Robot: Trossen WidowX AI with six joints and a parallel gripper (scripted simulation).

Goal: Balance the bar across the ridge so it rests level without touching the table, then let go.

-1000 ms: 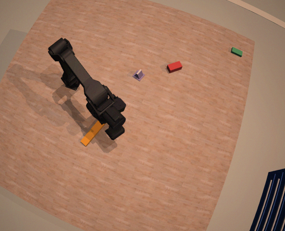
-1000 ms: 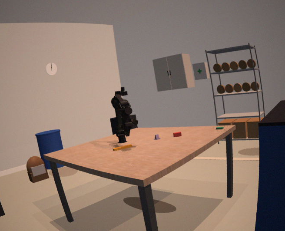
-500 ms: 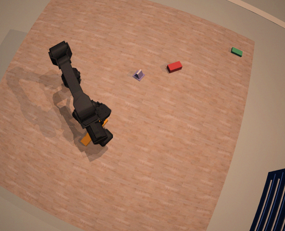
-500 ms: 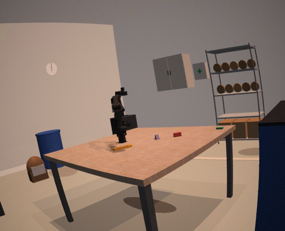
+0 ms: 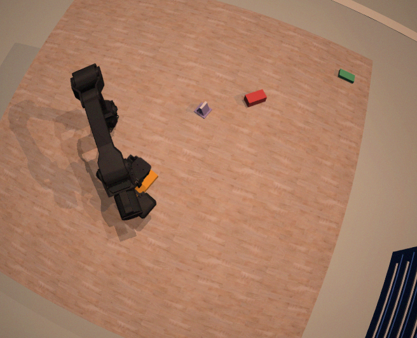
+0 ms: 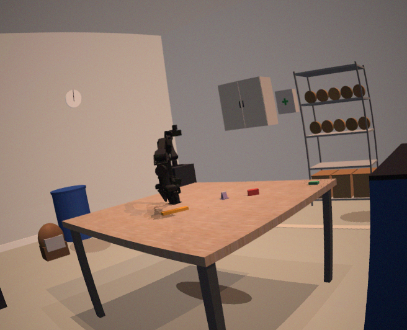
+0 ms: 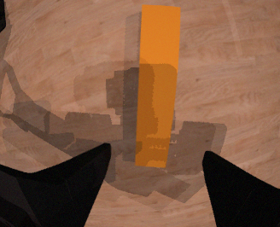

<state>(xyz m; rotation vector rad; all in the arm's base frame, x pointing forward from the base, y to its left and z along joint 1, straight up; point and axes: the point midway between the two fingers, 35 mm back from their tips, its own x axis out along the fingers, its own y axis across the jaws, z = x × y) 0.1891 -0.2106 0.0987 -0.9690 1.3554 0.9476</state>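
Now: gripper tip 10 mm short of the orange bar, 30 mm to the right of it and 60 mm above it. The rest, counted from my gripper tip: red block 240 mm ahead, 460 mm to the left, 50 mm below; then green block 550 mm ahead, 710 mm to the left, 60 mm below.
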